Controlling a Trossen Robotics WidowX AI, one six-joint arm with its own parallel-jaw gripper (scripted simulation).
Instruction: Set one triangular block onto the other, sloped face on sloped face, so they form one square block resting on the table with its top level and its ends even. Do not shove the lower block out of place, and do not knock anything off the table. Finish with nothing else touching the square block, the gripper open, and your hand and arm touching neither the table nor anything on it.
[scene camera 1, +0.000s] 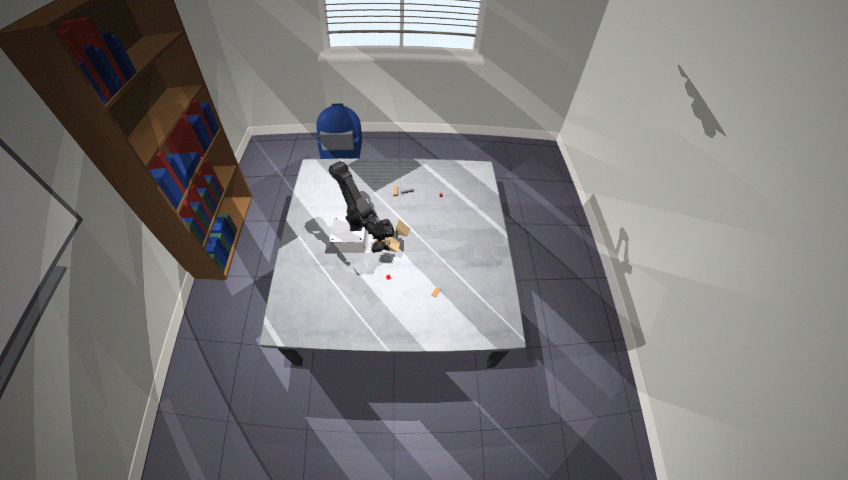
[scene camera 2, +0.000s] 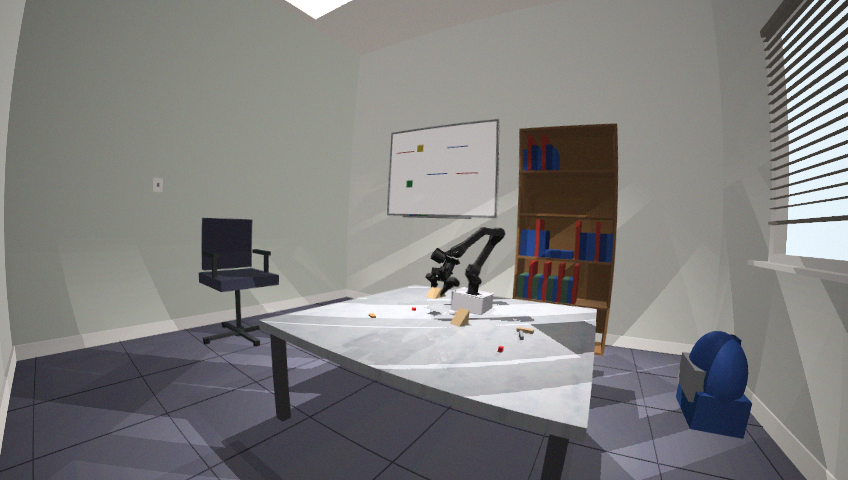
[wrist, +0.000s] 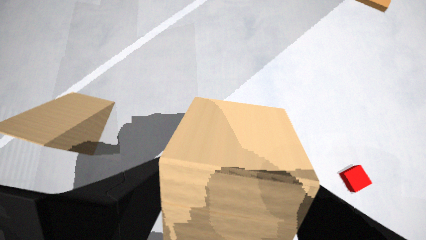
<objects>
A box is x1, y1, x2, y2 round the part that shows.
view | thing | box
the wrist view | my gripper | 0, 157, 406, 239
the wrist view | wooden triangular block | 159, 97, 318, 239
</objects>
